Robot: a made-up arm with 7 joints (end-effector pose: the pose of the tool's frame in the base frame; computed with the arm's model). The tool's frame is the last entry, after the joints. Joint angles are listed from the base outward.
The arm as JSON. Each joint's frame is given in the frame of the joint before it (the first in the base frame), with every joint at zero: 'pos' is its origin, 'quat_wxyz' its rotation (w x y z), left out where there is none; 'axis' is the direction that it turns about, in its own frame. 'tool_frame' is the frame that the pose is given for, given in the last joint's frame.
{
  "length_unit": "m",
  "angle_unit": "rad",
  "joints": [
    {
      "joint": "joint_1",
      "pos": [
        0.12,
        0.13,
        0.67
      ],
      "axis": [
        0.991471,
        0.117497,
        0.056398
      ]
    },
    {
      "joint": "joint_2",
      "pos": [
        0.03,
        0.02,
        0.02
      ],
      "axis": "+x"
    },
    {
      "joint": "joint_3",
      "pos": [
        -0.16,
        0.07,
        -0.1
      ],
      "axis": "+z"
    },
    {
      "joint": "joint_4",
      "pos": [
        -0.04,
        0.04,
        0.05
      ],
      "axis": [
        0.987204,
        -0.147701,
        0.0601
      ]
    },
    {
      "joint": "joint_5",
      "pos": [
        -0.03,
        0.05,
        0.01
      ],
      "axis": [
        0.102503,
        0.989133,
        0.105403
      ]
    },
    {
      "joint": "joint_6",
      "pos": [
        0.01,
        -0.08,
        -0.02
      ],
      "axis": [
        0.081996,
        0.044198,
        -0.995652
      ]
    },
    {
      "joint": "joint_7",
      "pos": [
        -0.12,
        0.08,
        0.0
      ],
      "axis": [
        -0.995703,
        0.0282,
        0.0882
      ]
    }
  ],
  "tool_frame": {
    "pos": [
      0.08,
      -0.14,
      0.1
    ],
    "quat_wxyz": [
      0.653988,
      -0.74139,
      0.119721,
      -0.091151
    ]
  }
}
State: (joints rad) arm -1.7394 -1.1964 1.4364 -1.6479 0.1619 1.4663 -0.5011
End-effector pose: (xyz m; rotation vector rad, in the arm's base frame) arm -0.1270 0.1811 0.6607 1.4402 1.3247 -0.5893
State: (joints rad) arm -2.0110 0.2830 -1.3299 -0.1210 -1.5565 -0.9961 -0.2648
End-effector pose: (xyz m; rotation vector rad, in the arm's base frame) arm -0.0439 0.1123 0.4049 1.3313 0.5579 0.7969
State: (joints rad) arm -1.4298 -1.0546 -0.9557 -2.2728 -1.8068 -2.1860 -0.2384
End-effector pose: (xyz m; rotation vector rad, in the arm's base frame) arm 0.0507 -0.1186 0.5556 -0.5613 -2.1979 -1.0139
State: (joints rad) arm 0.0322 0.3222 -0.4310 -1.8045 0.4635 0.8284 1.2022
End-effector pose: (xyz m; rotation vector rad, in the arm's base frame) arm 0.1056 0.3186 0.5981 1.3289 -1.0883 -0.1986
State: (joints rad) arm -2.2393 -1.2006 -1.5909 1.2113 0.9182 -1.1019 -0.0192
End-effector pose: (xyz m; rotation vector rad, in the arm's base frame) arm -0.0309 0.1121 0.7334 1.9008 0.6490 -0.4329
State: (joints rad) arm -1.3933 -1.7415 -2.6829 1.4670 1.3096 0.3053 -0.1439
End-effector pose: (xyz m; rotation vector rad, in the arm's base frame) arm -0.0253 0.0509 0.7671 -2.0949 -1.9782 -0.8800
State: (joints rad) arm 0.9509 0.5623 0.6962 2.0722 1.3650 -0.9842 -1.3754
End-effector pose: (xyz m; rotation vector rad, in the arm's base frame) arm -0.2456 0.2323 0.8240 -1.1113 1.5597 -1.3486
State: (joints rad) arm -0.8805 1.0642 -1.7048 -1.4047 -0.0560 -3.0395 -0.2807
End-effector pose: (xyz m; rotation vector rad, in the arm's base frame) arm 0.1061 0.2401 0.5957 -0.2840 0.0060 1.4568
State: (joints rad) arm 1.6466 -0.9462 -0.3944 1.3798 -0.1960 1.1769 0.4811
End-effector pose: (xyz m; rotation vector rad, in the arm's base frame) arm -0.1465 0.1036 0.6843 0.2517 1.4841 0.2839
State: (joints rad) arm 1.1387 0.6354 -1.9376 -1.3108 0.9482 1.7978 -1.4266
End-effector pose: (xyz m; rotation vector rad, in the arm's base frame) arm 0.1037 0.1734 0.9637 1.8833 -1.8649 0.1316
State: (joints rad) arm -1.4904 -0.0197 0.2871 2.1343 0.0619 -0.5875 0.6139
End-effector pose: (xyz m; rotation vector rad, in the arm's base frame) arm -0.0715 -0.0180 0.6277 -1.5715 -0.7144 0.0886
